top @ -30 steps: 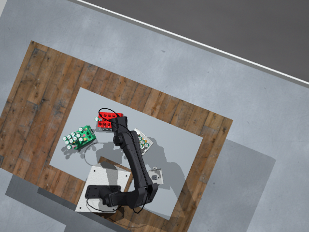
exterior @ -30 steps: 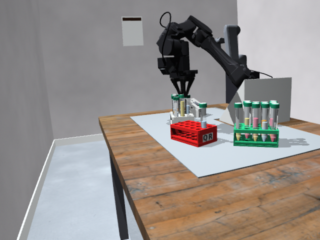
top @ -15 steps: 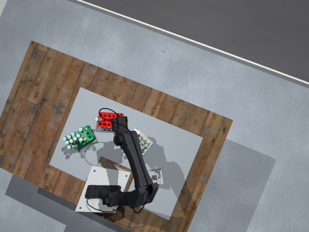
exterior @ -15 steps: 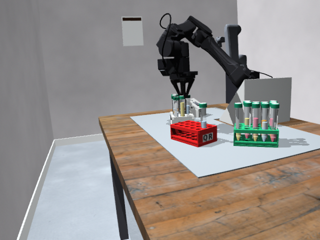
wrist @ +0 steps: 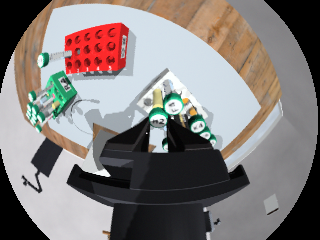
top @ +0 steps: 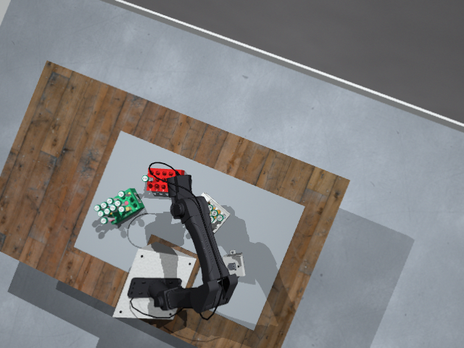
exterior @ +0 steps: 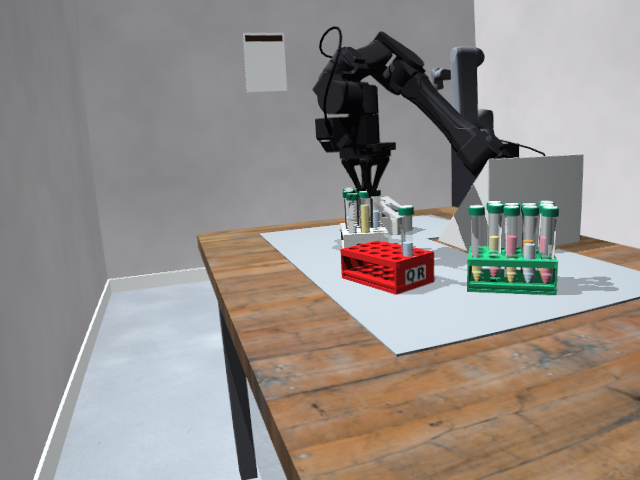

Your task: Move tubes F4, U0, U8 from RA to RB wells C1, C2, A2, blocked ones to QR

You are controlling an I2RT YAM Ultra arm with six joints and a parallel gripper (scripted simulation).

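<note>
My hand is 10 mm short of the tube with yellow filling and 60 mm above it. Also, from my hand: red rack QR 50 mm ahead, 160 mm to the left, 100 mm below; tube 40 mm ahead, 200 mm to the left, 60 mm below; white rack RB 10 mm behind, 40 mm to the right, 100 mm below.
</note>
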